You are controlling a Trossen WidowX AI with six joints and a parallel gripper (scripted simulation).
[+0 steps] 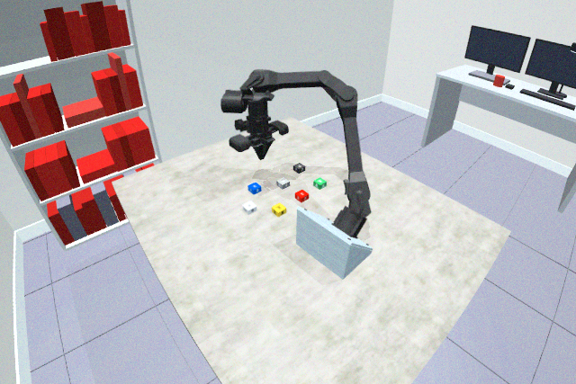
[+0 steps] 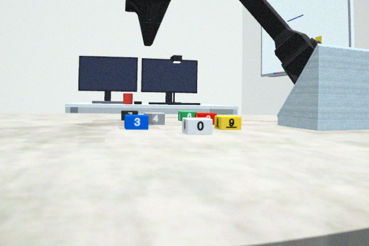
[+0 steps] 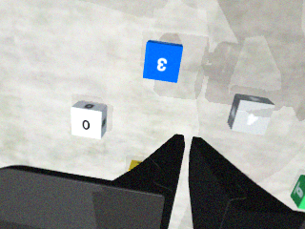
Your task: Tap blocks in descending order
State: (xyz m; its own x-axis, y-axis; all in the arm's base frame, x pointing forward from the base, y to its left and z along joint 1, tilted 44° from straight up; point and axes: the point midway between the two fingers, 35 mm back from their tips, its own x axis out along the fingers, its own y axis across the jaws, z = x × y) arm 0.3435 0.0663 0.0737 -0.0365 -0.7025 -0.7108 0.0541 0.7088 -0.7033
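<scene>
My gripper tip is 12 cm past the red block, 6 cm to the left of it and 11 cm above it. The rest, counted from my gripper tip: blue block (2 cm ahead, 2 cm to the left, 11 cm below); white block (5 cm behind, 10 cm to the left, 11 cm below); grey block (3 cm behind, 7 cm to the right, 11 cm below).
</scene>
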